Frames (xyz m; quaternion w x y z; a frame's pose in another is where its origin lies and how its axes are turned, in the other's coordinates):
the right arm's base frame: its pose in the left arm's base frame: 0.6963 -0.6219 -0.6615 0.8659 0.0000 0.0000 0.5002
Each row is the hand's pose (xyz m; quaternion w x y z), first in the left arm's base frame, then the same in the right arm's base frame.
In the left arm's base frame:
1: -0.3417 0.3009 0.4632 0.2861 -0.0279 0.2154 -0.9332
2: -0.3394 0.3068 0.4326 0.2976 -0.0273 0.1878 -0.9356
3: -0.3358 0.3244 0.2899 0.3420 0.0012 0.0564 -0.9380
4: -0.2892 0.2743 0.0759 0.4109 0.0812 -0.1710 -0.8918
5: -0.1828 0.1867 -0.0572 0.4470 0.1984 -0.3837 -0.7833
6: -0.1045 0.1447 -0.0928 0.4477 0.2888 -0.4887 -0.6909
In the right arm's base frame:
1: 0.2808 1.3602 1.1247 0.2191 -0.0836 -0.2005 0.9512
2: 0.2871 1.3612 1.0941 0.2103 -0.0703 -0.1763 0.9590
3: 0.3041 1.3668 0.9514 0.1731 -0.0293 -0.0482 0.9833
4: 0.2840 1.3014 0.7374 0.0903 0.0152 0.1887 0.9778
5: 0.2613 1.1655 0.6043 0.0047 0.0201 0.4315 0.9019
6: 0.2640 1.0767 0.5687 0.0421 0.0056 -0.5676 -0.8222

